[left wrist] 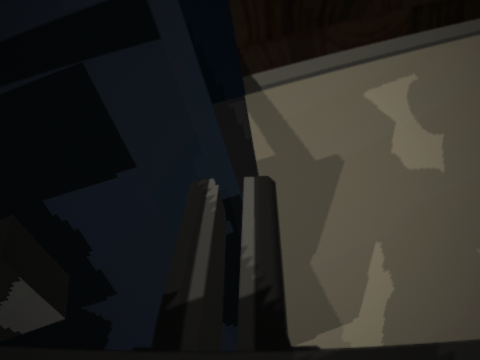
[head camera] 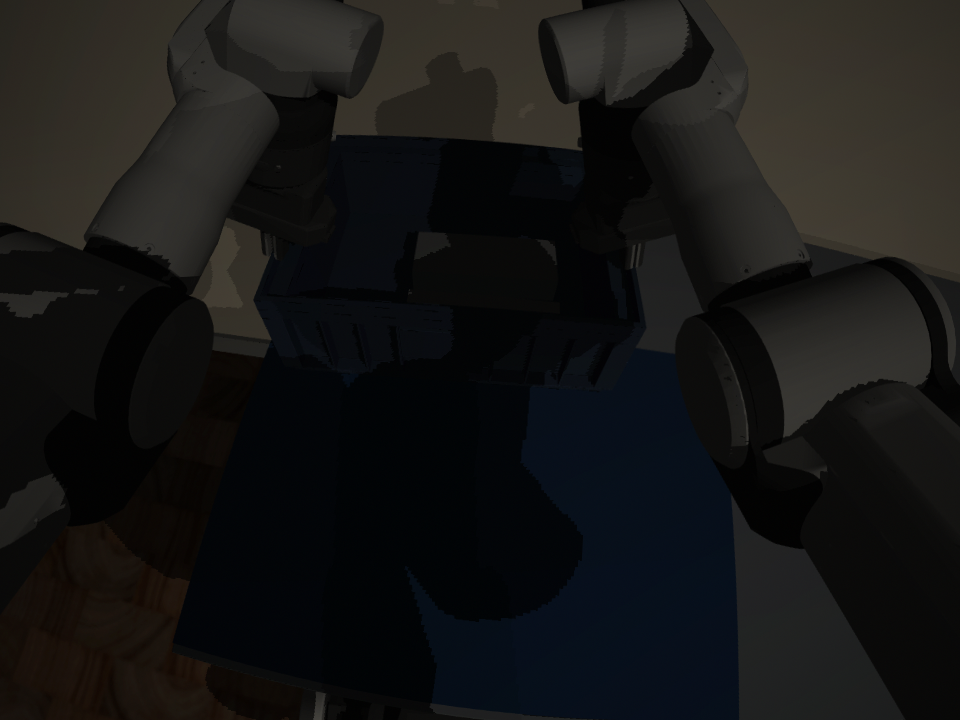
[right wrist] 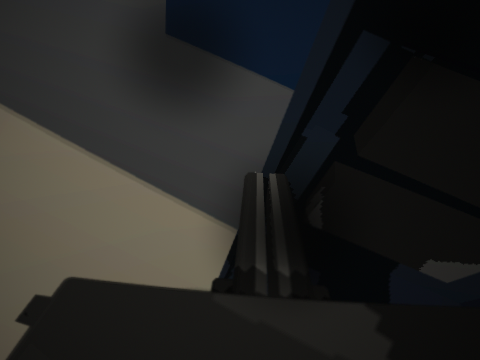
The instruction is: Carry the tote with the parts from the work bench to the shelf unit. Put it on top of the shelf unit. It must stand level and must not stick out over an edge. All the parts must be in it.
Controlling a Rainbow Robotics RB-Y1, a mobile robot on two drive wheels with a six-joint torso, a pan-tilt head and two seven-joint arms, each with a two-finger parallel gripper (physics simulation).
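Frame: origin at the robot's base, x right, y back, z down, level; metres.
Where they show: left gripper, fingertip midpoint: point(left wrist: 234, 200) point(head camera: 275, 252); right gripper, fingertip midpoint: point(head camera: 630, 262) point(right wrist: 264, 186).
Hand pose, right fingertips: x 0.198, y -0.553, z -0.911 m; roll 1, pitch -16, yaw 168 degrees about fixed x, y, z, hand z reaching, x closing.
Each offset is from my right fingertips to the centre of the thing. "spot": to the spot under its first point. Level surfaces: height alone.
The dark blue tote {dy -0.067, dx -0.193, dz +0.073 m} point(head camera: 372, 333) point(left wrist: 125, 115) point(right wrist: 325, 130) is over the far part of a blue top {dz +0.146 m} point(head camera: 635, 480); shadow hides whether its base touches. It looks roughly level. My left gripper point(head camera: 269, 244) point(left wrist: 234, 200) is shut on its side wall at the picture's left. My right gripper point(head camera: 634, 255) point(right wrist: 264, 186) is shut on the opposite side wall. A grey-brown part {dy -0.082, dx -0.155, dz +0.109 m} point(head camera: 484, 275) lies in the tote. The right wrist view shows two box-shaped parts, one part {spot: dy +0.032, dx -0.094, dz +0.088 m} point(right wrist: 430, 125) beside another part {spot: dy -0.056, dx -0.128, dz +0.089 m} point(right wrist: 390, 215). Deep shadow hides much of the inside.
A grey surface {dz +0.148 m} point(head camera: 798, 612) point(right wrist: 190, 115) lies at the right of the blue top. Brown wood floor {dz +0.910 m} point(head camera: 100, 620) shows at the lower left. A cream surface point(head camera: 837, 139) point(left wrist: 420, 225) with shadows on it lies beyond the tote. I cannot make out a separate shelf unit.
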